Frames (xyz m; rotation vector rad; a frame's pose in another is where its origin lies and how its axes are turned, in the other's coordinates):
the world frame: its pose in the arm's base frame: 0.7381 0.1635 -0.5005 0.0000 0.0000 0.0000
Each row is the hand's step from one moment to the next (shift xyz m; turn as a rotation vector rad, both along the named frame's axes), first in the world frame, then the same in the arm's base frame.
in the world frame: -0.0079 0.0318 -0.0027 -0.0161 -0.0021 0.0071
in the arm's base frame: -0.0079 0.0318 -0.0027 -0.0161 -0.0021 0.0071
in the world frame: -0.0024 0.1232 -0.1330 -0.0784 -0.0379 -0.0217
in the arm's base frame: -0.0024 0.1232 -0.1330 -0.0784 -0.0379 -0.0217
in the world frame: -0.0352 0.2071 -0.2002 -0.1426 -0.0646 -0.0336
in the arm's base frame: -0.0352 0.2071 -0.2002 -0.1426 -0.0646 -0.0336
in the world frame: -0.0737 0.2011 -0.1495 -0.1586 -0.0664 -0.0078
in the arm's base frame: -0.0737 0.2011 -0.1495 -0.1586 -0.0664 -0.0078
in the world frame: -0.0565 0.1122 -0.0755 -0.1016 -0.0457 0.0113
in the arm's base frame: -0.0565 0.1122 -0.0755 -0.1016 -0.0457 0.0113
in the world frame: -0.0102 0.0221 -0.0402 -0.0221 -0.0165 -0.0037
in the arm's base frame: -0.0102 0.0221 -0.0402 -0.0221 -0.0165 -0.0037
